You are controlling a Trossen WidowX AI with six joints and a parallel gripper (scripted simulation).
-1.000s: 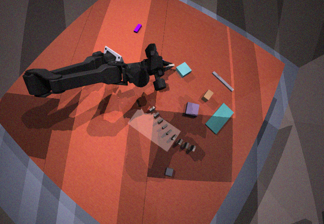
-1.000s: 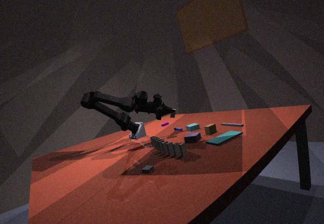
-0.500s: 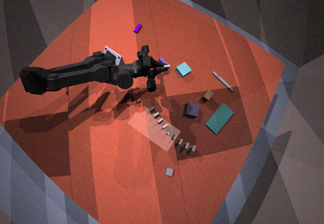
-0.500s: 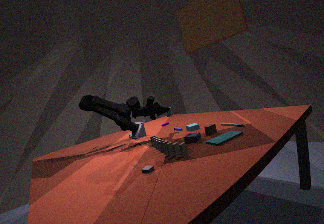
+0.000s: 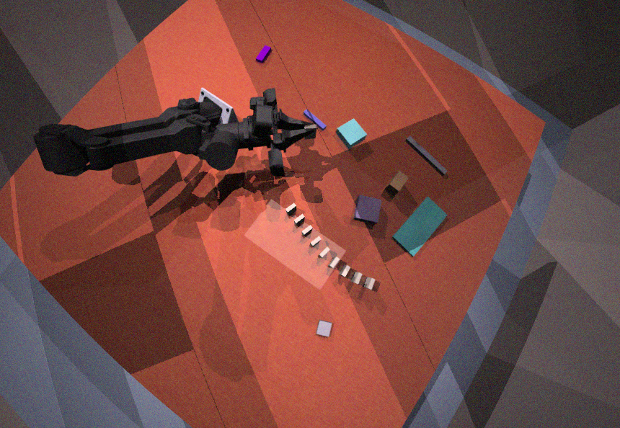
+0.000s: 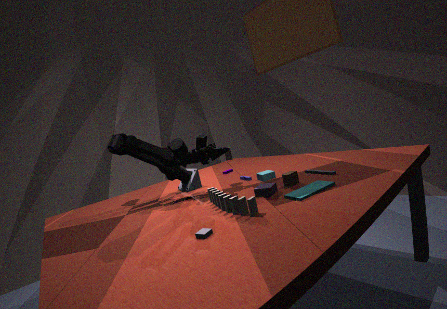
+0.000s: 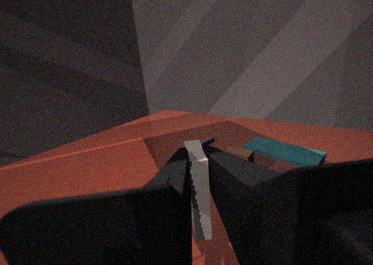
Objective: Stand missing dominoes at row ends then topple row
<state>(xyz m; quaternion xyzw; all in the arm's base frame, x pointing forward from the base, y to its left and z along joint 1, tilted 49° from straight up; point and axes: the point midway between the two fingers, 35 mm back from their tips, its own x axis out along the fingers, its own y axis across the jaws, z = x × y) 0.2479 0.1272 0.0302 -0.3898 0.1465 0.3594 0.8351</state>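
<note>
My gripper tip is 150 mm above the teal cube, 120 mm to the right of it and 50 mm short of it. Also, from my gripper tip: grey bar (250 mm ahead, 210 mm to the left, 150 mm below); teal slab (340 mm ahead, 160 mm below, 30 mm to the left); tan cube (230 mm ahead, 140 mm below, 80 mm to the left).
</note>
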